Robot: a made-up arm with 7 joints.
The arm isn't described. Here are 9 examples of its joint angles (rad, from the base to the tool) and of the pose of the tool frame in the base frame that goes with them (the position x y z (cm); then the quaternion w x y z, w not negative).
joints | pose
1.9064 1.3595 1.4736 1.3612 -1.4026 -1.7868 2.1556 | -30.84 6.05 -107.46 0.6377 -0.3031 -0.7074 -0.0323
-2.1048 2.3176 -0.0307 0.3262 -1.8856 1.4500 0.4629 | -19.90 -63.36 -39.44 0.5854 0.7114 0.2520 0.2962
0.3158 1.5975 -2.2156 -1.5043 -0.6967 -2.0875 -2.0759 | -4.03 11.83 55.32 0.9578 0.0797 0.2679 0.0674
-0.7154 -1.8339 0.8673 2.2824 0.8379 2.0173 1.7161 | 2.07 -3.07 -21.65 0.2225 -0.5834 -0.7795 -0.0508
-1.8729 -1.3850 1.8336 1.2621 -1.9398 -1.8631 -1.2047 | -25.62 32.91 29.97 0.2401 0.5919 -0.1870 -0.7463
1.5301 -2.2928 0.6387 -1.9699 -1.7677 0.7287 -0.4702 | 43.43 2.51 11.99 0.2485 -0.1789 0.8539 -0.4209
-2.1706 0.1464 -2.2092 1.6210 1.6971 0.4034 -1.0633 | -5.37 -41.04 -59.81 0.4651 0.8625 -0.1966 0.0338
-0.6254 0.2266 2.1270 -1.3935 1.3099 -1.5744 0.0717 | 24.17 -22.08 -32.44 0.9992 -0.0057 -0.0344 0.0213
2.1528 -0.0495 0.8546 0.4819 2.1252 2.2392 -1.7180 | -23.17 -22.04 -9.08 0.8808 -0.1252 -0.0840 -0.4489
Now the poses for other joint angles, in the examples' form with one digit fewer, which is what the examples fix.
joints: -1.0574 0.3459 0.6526 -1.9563 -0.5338 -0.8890 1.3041
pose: -3.3 68.1 -86.0 0.712 0.139 -0.681 -0.099
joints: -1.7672 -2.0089 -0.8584 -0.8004 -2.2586 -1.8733 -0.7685
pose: -87.6 43.2 -20.3 0.827 -0.448 -0.328 0.092
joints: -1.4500 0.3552 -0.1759 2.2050 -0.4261 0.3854 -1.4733
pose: -9.6 81.0 -42.4 0.611 -0.579 0.531 -0.104
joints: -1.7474 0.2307 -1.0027 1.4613 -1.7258 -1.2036 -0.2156
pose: -41.5 -25.6 3.0 0.830 -0.080 -0.030 0.551
